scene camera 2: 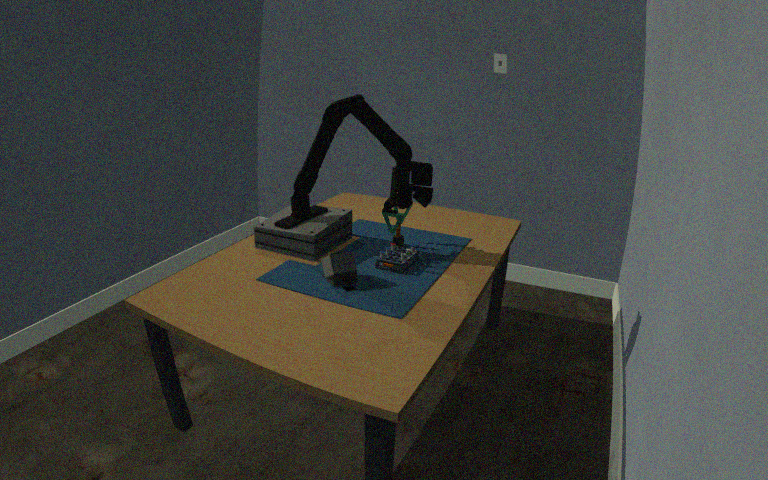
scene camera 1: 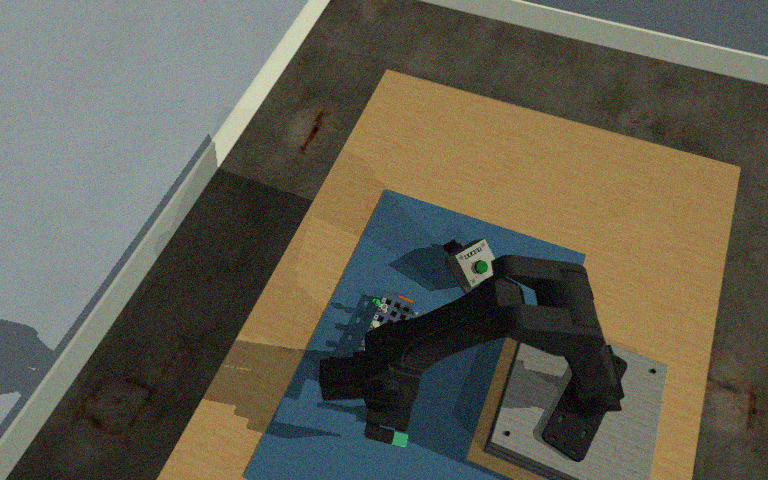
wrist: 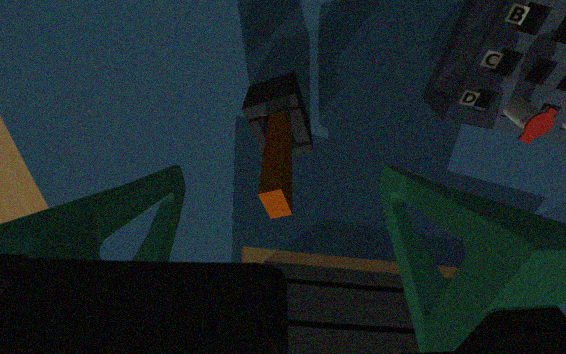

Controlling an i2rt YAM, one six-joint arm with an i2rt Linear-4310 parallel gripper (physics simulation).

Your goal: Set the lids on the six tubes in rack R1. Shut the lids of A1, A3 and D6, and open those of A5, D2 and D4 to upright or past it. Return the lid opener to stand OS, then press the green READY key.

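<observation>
My gripper (scene camera 2: 394,228) (wrist: 282,176) is open, fingers wide apart. In the wrist view the orange lid opener (wrist: 278,165) stands in its dark stand (wrist: 270,92), seen between and beyond the fingertips, untouched. The opener (scene camera 2: 398,231) is just below the fingers in scene camera 2. Rack R1 (scene camera 1: 403,308) (scene camera 2: 405,260) (wrist: 481,80) is beside the stand; the arm hides part of it in scene camera 1. A red lid (wrist: 539,125) shows near label D, and a green lid (scene camera 1: 376,302) at a rack corner. Other lid states are too small or hidden. The green READY key (scene camera 1: 480,266) is on a pale box (scene camera 1: 465,261).
The key box (scene camera 2: 338,266) stands on the blue mat (scene camera 1: 390,217) (scene camera 2: 300,272), apart from the rack. The arm's grey base block (scene camera 1: 634,407) (scene camera 2: 286,243) is on the wooden table (scene camera 1: 509,152) (scene camera 2: 317,333). The arm reaches over the mat close to the rack.
</observation>
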